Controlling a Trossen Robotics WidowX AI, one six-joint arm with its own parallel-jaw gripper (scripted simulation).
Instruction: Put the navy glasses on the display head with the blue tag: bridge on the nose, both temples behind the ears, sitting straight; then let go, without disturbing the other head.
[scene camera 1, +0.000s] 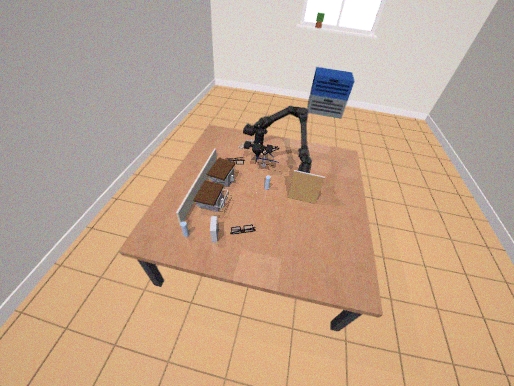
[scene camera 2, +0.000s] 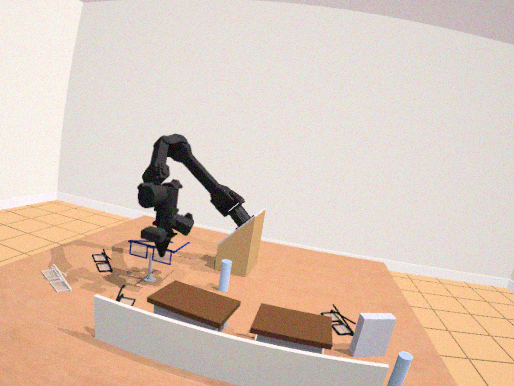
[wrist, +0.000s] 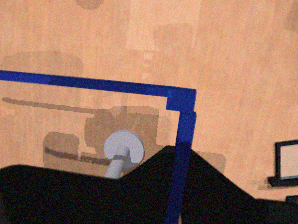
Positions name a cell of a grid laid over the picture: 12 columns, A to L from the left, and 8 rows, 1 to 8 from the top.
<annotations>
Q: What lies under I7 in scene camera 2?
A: A white box.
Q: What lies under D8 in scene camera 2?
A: A white panel.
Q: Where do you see my gripper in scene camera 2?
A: D6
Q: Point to my gripper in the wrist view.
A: H6
</annotations>
